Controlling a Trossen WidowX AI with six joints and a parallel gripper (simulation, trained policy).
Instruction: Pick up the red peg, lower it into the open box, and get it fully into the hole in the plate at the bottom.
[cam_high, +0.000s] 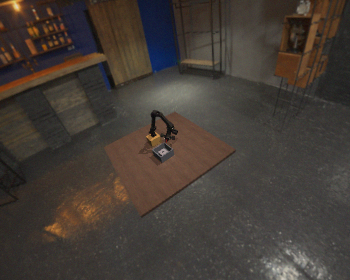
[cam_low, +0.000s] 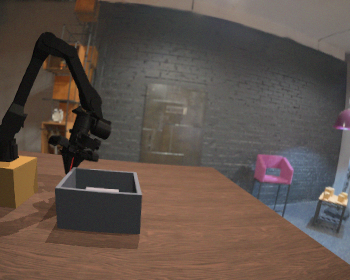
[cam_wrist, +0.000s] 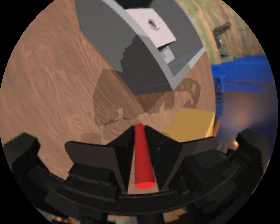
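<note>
My gripper tip is now 11 cm short of the plate, 15 cm to the left of it and 1 cm above it. From my gripper tip the other things lie so: grey box (11 cm ahead, 15 cm to the right, 3 cm below); then red peg (1 cm to the left, 3 cm above).
</note>
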